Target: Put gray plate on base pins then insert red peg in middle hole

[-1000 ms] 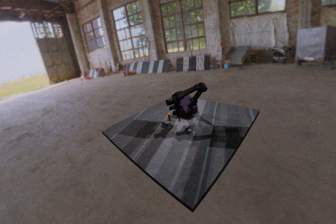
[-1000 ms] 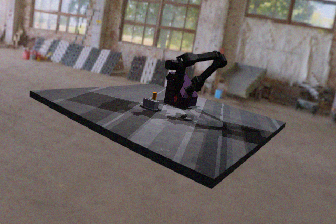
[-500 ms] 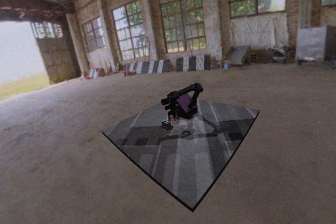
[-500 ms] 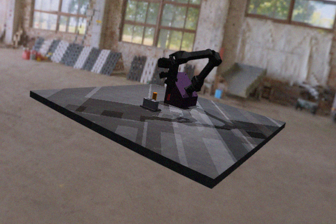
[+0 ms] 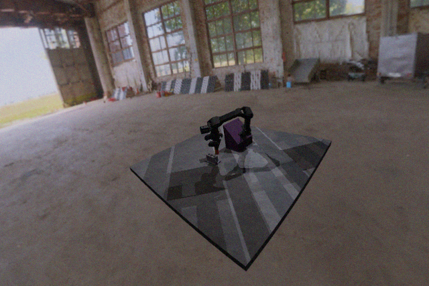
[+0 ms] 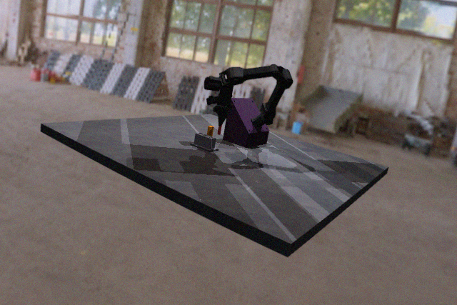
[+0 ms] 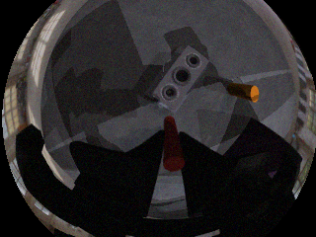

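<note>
Now: gripper tip 70 mm above the gray plate, 60 mm to the left of it and 10 mm short of it. The rest, counted from my gripper tip: orange peg 110 mm to the right, 110 mm behind, 80 mm below; red peg right at my gripper tip; base 110 mm below, 60 mm to the right, 10 mm ahead.
</note>
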